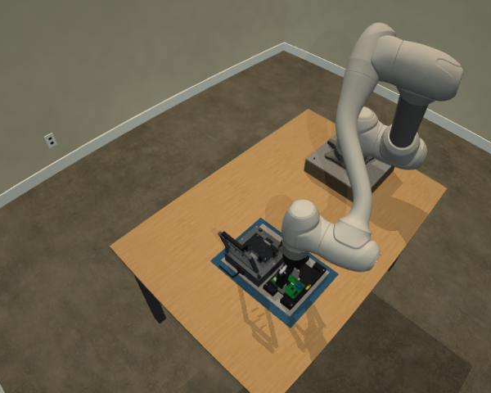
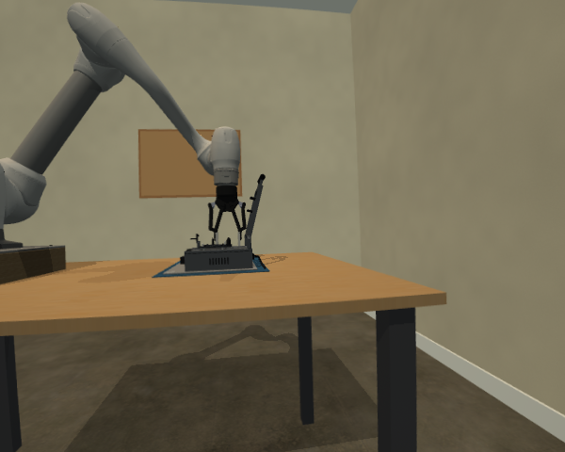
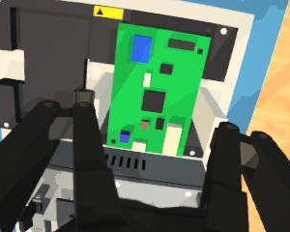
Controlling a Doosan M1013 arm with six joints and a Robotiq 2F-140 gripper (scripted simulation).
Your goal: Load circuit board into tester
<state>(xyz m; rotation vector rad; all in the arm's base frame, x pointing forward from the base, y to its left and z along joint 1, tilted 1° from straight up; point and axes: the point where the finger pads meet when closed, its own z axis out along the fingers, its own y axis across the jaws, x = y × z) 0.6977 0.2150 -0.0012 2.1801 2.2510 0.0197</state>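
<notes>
Now: hand 13 cm to the left of the tester and 5 cm below it. From my hand the other things lie so: green circuit board 2 cm below; latch hook 10 cm behind, 12 cm to the right, 2 cm above; tester lid 9 cm ahead, 17 cm to the right, 11 cm above.
</notes>
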